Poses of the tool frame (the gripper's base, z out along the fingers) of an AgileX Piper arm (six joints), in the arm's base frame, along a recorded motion.
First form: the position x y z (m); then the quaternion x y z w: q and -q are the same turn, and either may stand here.
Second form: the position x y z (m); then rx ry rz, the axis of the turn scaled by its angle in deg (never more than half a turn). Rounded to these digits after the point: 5 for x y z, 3 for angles.
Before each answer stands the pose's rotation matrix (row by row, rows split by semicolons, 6 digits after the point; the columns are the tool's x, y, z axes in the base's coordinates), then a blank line. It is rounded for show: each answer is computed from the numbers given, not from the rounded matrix.
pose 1, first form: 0.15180, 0.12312, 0.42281, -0.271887, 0.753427, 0.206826, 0.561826
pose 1, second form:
-0.220858 -0.642094 0.734123; -0.177294 0.766601 0.617163; -0.959056 0.006150 -0.283149

0.15180, 0.12312, 0.42281, -36.690, 101.673, 27.911
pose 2, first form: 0.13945, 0.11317, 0.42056, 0.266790, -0.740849, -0.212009, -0.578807
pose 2, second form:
-0.187611 -0.640727 0.744494; -0.149878 0.767750 0.622973; -0.970741 0.005293 -0.240069

0.13945, 0.11317, 0.42056, -35.748, 99.269, 28.408
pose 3, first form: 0.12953, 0.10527, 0.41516, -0.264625, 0.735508, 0.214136, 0.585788
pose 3, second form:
-0.173652 -0.640144 0.748372; -0.138391 0.768239 0.625026; -0.975035 0.004969 -0.221997

0.12953, 0.10527, 0.41516, -35.355, 98.268, 28.610
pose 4, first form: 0.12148, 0.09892, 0.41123, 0.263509, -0.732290, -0.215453, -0.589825
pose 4, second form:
-0.165338 -0.640090 0.750299; -0.131771 0.768286 0.626397; -0.977394 0.004700 -0.211372

0.12148, 0.09892, 0.41123, -35.148, 97.675, 28.738
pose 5, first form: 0.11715, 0.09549, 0.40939, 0.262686, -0.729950, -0.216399, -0.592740
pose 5, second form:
-0.159311 -0.640032 0.751651; -0.126959 0.768335 0.627330; -0.979031 0.004512 -0.203662

0.11715, 0.09549, 0.40939, -34.996, 97.246, 28.829
